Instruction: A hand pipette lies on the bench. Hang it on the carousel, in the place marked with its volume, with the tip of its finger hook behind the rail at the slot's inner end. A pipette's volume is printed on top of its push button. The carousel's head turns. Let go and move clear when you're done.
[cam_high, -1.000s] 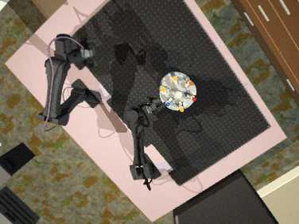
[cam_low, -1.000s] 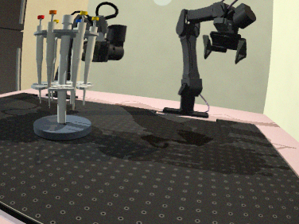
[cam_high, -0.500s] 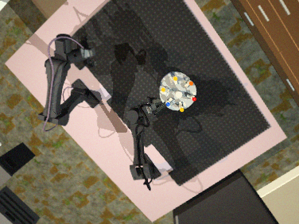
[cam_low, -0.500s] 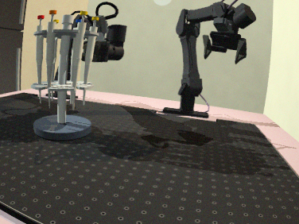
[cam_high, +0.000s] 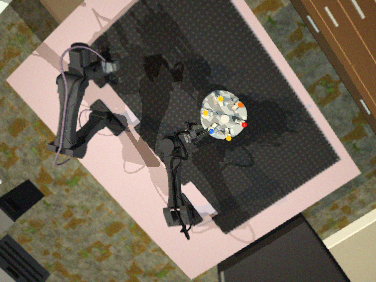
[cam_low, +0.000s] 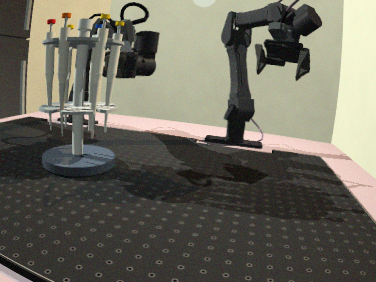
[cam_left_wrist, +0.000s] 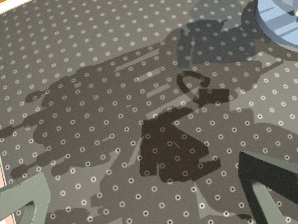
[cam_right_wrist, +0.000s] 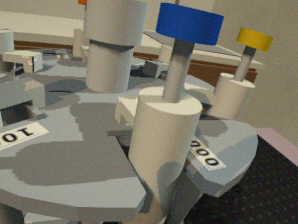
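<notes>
Now: the pipette 2 cm below my right hand and 1 cm ahead of it.
</notes>
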